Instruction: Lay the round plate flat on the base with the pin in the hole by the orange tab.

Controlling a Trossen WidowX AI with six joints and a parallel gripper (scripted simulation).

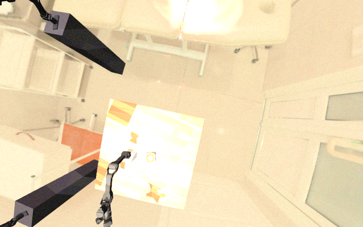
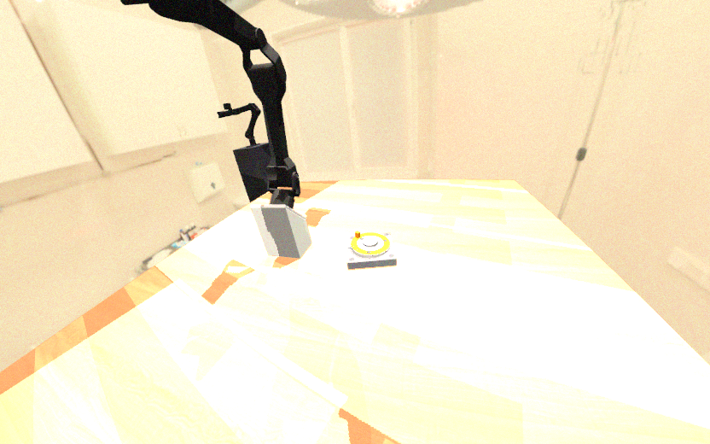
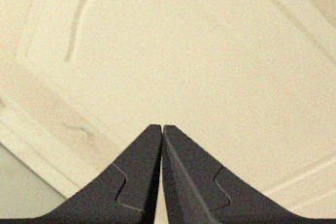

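Now: gripper tip 90 mm short of the grey square base, 420 mm to the right of it and 580 mm above it.
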